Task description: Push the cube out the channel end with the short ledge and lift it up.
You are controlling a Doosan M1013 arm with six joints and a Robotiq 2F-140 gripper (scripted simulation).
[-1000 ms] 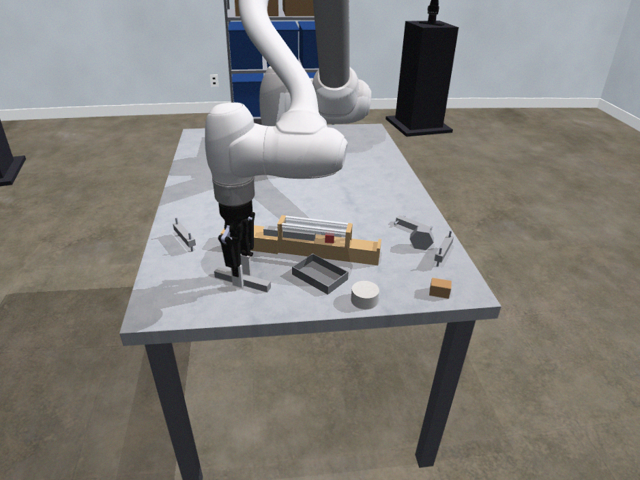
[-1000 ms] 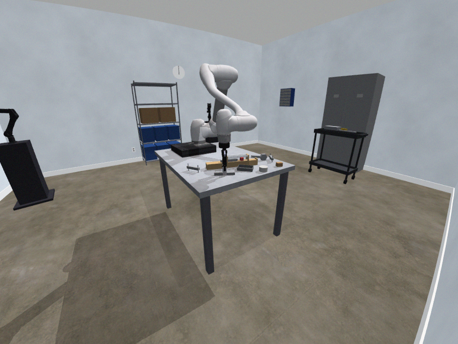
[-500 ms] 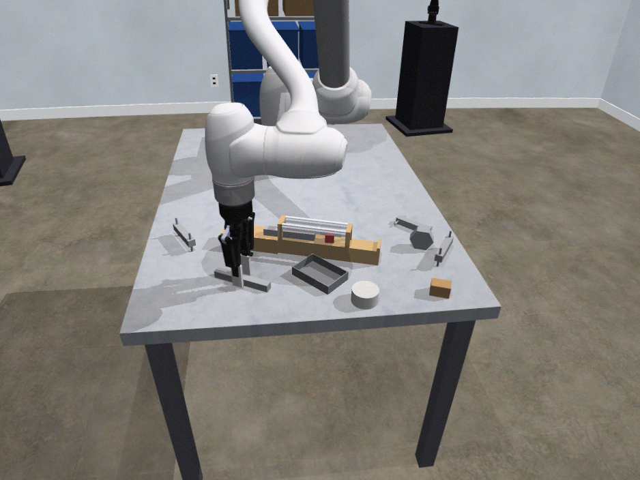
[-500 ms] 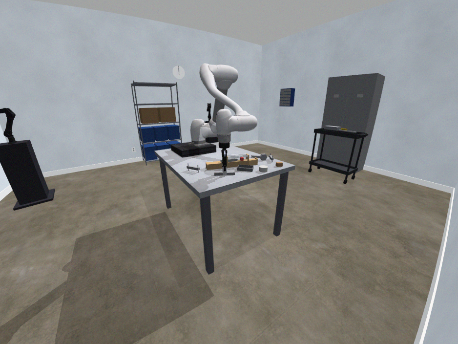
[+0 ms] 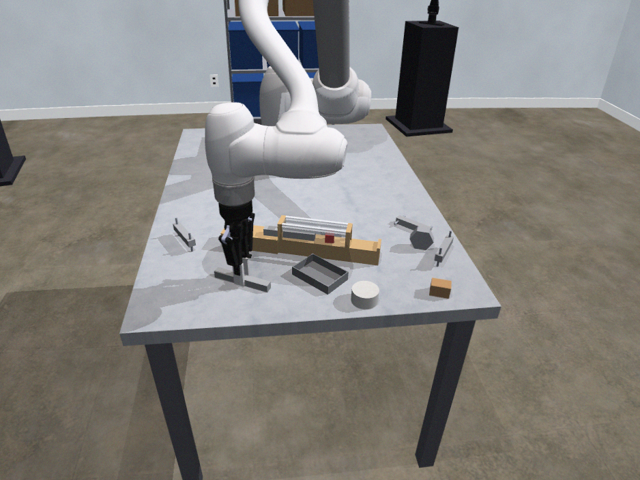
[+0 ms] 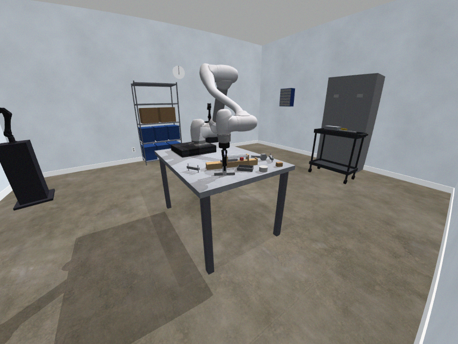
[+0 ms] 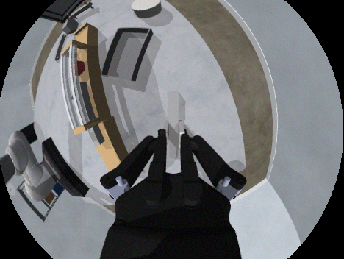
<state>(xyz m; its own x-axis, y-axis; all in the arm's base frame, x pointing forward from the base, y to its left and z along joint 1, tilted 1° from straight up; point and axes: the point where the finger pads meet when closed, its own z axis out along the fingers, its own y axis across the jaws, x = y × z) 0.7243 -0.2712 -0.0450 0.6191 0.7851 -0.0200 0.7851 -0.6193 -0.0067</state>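
Right now the grey push rod is 30 mm below my hand. Also, from my hand: grey tray 190 mm to the left, 30 mm below, 30 mm ahead; then tan wooden channel 210 mm to the left, 80 mm behind, 20 mm above; then red cube 250 mm to the left, 60 mm behind, 20 mm above.
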